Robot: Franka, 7 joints.
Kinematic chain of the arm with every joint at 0, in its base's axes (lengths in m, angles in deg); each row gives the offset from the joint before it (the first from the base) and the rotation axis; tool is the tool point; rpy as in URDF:
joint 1: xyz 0 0 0.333 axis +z
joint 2: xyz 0 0 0 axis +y
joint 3: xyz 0 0 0.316 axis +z
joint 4: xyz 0.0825 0 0 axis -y
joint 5: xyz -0.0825 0 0.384 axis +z
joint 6: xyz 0 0 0 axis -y
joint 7: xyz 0.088 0 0 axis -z
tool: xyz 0 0 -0.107 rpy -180 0 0
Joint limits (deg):
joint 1: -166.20..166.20
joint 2: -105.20..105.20
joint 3: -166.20..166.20
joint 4: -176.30..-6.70
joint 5: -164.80..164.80
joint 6: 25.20..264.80
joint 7: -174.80..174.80
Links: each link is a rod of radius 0.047 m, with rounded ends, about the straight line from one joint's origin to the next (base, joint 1, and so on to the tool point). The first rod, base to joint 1, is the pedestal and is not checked.
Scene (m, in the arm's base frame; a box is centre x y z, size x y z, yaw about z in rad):
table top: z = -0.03
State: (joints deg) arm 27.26 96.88 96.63 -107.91 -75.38 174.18 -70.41
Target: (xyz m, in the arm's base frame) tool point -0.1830 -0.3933 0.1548
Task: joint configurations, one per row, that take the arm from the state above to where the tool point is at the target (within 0.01 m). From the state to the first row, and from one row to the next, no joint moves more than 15 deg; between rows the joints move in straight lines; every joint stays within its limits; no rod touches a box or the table.
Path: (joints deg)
1: 41.65 97.92 92.19 -112.33 -75.35 171.72 -70.41
2: 56.05 98.96 87.75 -116.74 -75.32 169.26 -70.41
3: 70.44 100.00 83.30 -121.16 -75.29 166.80 -70.41
4: 84.83 101.04 78.86 -125.58 -75.26 164.34 -70.41
5: 99.23 102.08 74.42 -129.99 -75.23 161.88 -70.41
6: 113.62 103.12 69.98 -134.41 -75.20 159.42 -70.41
7: 128.01 104.16 65.54 -138.83 -75.17 156.96 -70.41
8: 142.40 105.20 61.09 -143.25 -75.14 154.51 -70.41

